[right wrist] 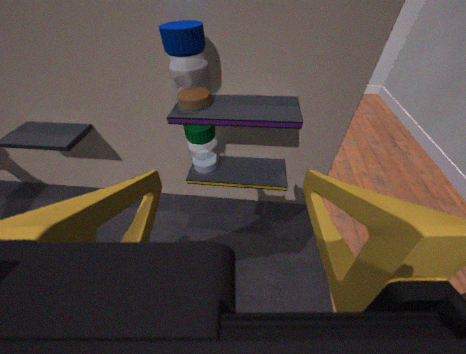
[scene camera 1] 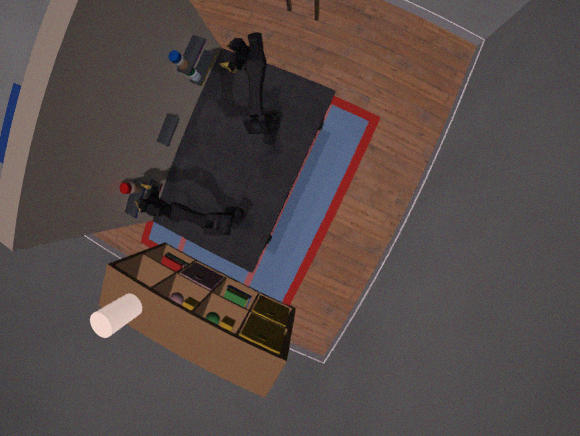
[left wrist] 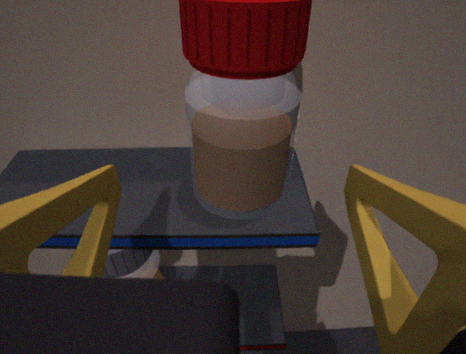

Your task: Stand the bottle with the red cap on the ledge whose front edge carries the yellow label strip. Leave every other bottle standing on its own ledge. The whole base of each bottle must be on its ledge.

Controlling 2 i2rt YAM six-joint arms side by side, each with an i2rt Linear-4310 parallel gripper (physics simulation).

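Places are measured from the left arm's base along level axes (x back, y right, z up), in millimetres.
Where they show: left gripper, between the fingertips: [scene camera 1: 138,192] [left wrist: 232,177]; right gripper, between the fingertips: [right wrist: 232,178] [scene camera 1: 223,55]; left arm's base, origin of its link: [scene camera 1: 240,213]; right arm's base, origin of its link: [scene camera 1: 272,127].
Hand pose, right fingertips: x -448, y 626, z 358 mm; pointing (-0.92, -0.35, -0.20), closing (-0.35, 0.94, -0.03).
Note:
Things, the pixels of their top centre, and the offset from my right fingertips.
- red-capped bottle, centre of its top: [scene camera 1: 123,188] dx -28, dy -791, dz +47 mm
- blue-striped ledge, centre of its top: [left wrist: 140,183] [scene camera 1: 134,198] dx -17, dy -850, dz -58 mm
- yellow-striped ledge, centre of its top: [right wrist: 237,168] [scene camera 1: 202,66] dx -198, dy -70, dz -198 mm
- green-capped bottle, centre of its top: [right wrist: 198,122] [scene camera 1: 187,69] dx -186, dy -136, dz -93 mm
- blue-capped bottle, centre of its top: [right wrist: 180,24] [scene camera 1: 173,55] dx -184, dy -135, dz +47 mm
- purple-striped ledge, centre of its top: [right wrist: 235,105] [scene camera 1: 190,54] dx -198, dy -70, dz -58 mm
- grey-capped bottle, centre of its top: [left wrist: 109,223] dx -10, dy -877, dz -93 mm
- red-striped ledge, centre of its top: [left wrist: 169,301] [scene camera 1: 150,197] dx -17, dy -850, dz -198 mm
The red-capped bottle [scene camera 1: 125,188] [left wrist: 242,150] stands upright with brown contents near the right end of a blue-striped ledge [left wrist: 155,170]. My left gripper [scene camera 1: 139,200] [left wrist: 232,177] is open and empty; in the left wrist view its fingertips appear on either side of that bottle. The yellow-striped ledge [scene camera 1: 206,67] [right wrist: 255,172] is low on the wall. A green-capped bottle [scene camera 1: 195,76] [right wrist: 202,145] stands at its left end in the right wrist view. My right gripper [scene camera 1: 225,65] [right wrist: 232,178] is open and empty in front of this ledge.
A blue-capped bottle [scene camera 1: 175,56] [right wrist: 187,65] stands on the purple-striped ledge [scene camera 1: 195,47] [right wrist: 255,107], above the yellow-striped one. A grey-capped bottle [left wrist: 130,262] is partly hidden at a red-striped ledge [left wrist: 260,300] below. Another ledge [scene camera 1: 168,130] [right wrist: 47,135] holds no bottle.

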